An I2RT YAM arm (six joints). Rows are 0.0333 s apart.
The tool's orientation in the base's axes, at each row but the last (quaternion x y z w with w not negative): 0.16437, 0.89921, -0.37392, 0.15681; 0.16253, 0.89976, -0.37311, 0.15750; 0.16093, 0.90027, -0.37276, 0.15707; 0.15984, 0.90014, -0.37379, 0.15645; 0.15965, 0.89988, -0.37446, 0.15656; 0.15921, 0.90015, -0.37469, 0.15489; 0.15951, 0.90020, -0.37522, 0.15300; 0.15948, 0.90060, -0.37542, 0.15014; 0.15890, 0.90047, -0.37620, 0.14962
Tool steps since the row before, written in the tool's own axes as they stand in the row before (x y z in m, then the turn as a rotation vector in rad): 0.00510, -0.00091, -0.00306, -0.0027, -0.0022, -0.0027; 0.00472, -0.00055, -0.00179, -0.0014, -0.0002, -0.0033; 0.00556, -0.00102, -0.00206, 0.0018, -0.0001, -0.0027; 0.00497, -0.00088, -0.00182, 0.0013, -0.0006, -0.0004; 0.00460, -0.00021, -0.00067, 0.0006, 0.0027, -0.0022; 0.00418, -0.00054, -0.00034, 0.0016, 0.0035, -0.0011; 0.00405, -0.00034, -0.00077, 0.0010, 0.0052, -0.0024; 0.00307, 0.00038, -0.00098, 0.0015, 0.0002, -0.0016; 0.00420, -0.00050, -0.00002, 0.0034, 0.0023, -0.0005
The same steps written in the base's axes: -0.00544, 0.00252, 0.00055, 0.0011, 0.0000, 0.0043; -0.00475, 0.00175, -0.00037, 0.0006, 0.0020, 0.0029; -0.00575, 0.00176, -0.00022, -0.0021, 0.0022, 0.0012; -0.00512, 0.00158, -0.00022, -0.0015, 0.0001, 0.0001; -0.00433, 0.00113, -0.00127, 0.0002, 0.0035, -0.0005; -0.00404, 0.00060, -0.00110, -0.0002, 0.0034, -0.0021; -0.00391, 0.00103, -0.00087, 0.0008, 0.0054, -0.0020; -0.00277, 0.00150, -0.00078, -0.0015, 0.0016, 0.0004; -0.00400, 0.00041, -0.00131, -0.0022, 0.0025, -0.0024
